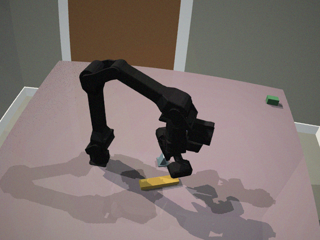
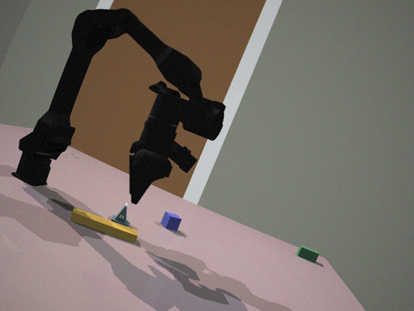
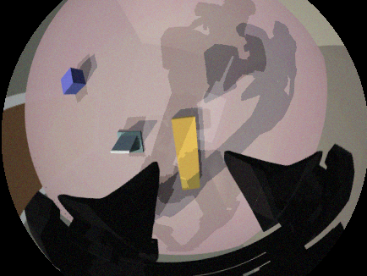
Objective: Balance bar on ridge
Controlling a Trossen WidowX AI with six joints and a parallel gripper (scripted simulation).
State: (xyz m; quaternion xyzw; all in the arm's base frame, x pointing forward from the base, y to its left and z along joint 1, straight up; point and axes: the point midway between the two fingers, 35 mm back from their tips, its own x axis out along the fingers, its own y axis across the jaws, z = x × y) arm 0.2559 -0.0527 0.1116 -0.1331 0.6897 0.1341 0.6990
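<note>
My gripper tip is now 7 cm above the yellow bar, 3 cm past it and 1 cm to the left of it. From my gripper tip the other things lie so: blue cube 22 cm to the left, 6 cm below, 6 cm ahead; green block 55 cm to the left, 48 cm ahead, 6 cm below.
</note>
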